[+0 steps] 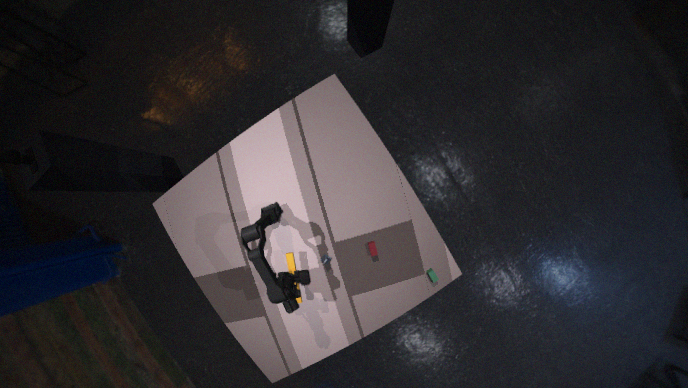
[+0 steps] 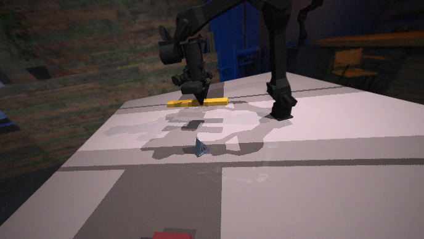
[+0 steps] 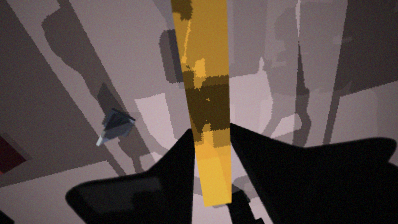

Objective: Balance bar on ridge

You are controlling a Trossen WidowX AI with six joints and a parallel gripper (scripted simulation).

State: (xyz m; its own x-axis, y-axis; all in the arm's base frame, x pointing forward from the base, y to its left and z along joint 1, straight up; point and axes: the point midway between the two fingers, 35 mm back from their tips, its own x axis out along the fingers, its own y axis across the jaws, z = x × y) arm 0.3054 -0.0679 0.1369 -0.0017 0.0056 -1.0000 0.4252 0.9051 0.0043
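Right now the yellow bar is 30 mm ahead of my gripper tip and 10 mm to the right of it. Round my gripper tip: green block 570 mm to the left, 430 mm ahead, 90 mm below; then red block 380 mm to the left, 130 mm ahead, 90 mm below.
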